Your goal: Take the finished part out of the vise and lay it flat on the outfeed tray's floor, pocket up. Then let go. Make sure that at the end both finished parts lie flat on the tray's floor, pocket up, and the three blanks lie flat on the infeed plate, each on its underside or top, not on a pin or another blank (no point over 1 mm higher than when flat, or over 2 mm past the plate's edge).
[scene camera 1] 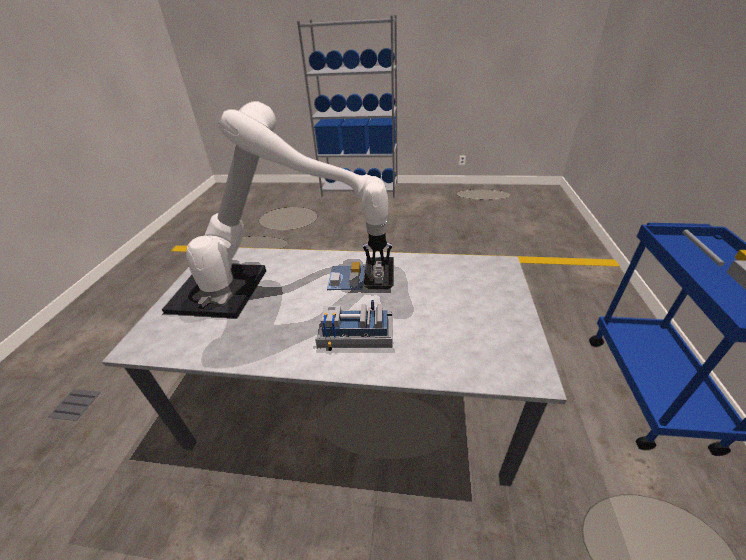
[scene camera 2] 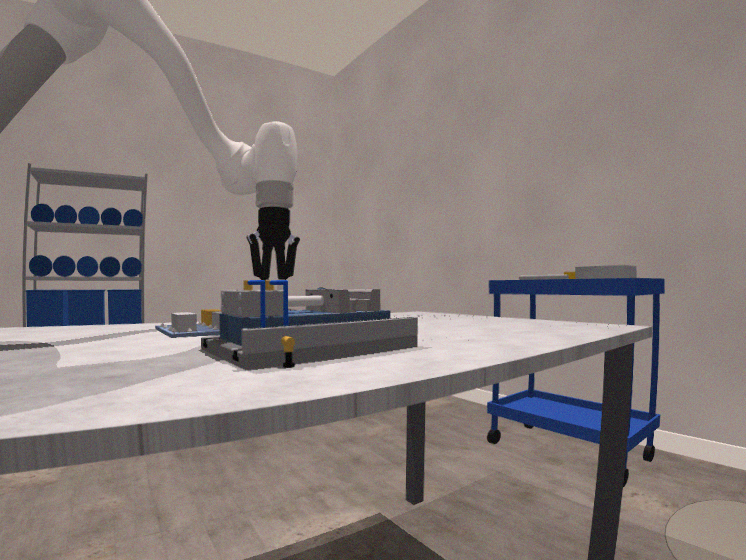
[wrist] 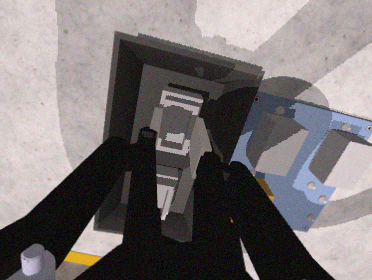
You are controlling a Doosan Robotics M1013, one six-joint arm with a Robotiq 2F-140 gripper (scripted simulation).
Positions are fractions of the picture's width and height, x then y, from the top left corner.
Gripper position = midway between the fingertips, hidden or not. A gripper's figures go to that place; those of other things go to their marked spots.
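A finished part (wrist: 0.45, 0.63) is 0.27 m from the lens, and a grey block (wrist: 0.75, 0.50) is 0.26 m from the lens. Then I consider another finished part (wrist: 0.49, 0.39), which I see at 0.22 m from the lens. My gripper (wrist: 0.47, 0.45) is 0.22 m from the lens as well.
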